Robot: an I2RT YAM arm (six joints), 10 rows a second.
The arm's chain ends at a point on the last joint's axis. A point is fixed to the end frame.
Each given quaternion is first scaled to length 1.
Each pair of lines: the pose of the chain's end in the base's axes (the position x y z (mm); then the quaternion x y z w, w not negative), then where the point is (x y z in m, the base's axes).
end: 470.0, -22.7, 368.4, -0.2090, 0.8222, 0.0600, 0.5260
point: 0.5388 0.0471 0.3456
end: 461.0, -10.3, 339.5, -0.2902, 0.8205, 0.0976, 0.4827
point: 0.5143 0.0694 0.3090
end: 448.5, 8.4, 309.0, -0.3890, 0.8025, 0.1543, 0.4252
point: 0.4785 0.0970 0.2719
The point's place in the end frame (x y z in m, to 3 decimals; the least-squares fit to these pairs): -0.024 0.038 0.090
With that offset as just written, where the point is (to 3 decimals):
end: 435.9, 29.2, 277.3, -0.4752, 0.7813, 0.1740, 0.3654
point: 0.446 0.118 0.232
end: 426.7, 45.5, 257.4, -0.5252, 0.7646, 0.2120, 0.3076
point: 0.420 0.134 0.209
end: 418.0, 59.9, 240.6, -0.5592, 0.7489, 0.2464, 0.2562
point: 0.397 0.146 0.192
